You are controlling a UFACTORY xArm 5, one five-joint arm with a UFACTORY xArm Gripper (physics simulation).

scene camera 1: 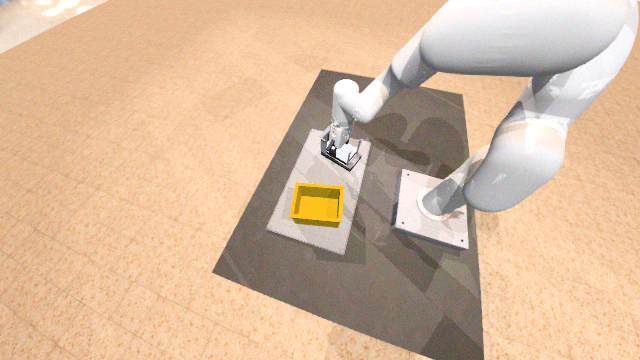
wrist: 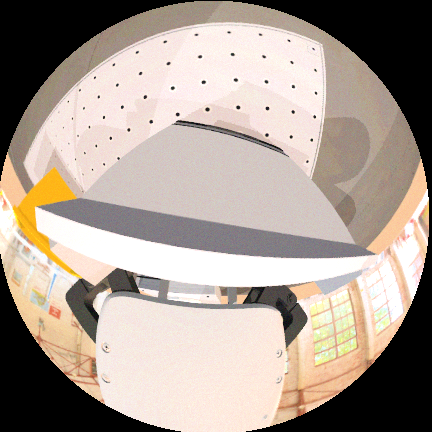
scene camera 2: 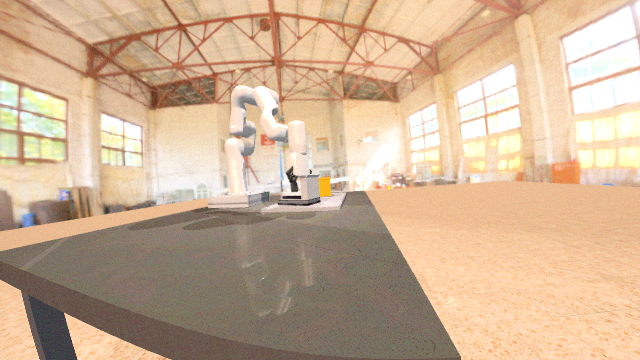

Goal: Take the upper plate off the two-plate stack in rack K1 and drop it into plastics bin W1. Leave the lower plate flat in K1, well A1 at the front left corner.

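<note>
Rack K1 (scene camera 1: pixel 336 160) (scene camera 2: pixel 299 202) (wrist: pixel 215 185) has a black base and tall grey end walls. A white plate surface (scene camera 1: pixel 346 153) shows inside it in scene camera 1; I cannot tell the upper plate from the lower one. My gripper (scene camera 1: pixel 340 150) (scene camera 2: pixel 296 186) is open and empty, pointing down low within the rack, by the plates. In the wrist view, a rack wall with a bright white top edge hides the fingertips and the plates; black finger linkages show at its lower side. Bin W1 (scene camera 1: pixel 316 204) (scene camera 2: pixel 325 186) (wrist: pixel 50 187) is yellow, open-topped, and looks empty.
The rack and bin stand on a pale perforated board (scene camera 1: pixel 310 234) (wrist: pixel 200 70) on the dark table (scene camera 1: pixel 300 280) (scene camera 2: pixel 250 280). The robot's base plate (scene camera 1: pixel 412 227) (scene camera 2: pixel 227 201) is beside the board. The rack's end walls rise close around my gripper.
</note>
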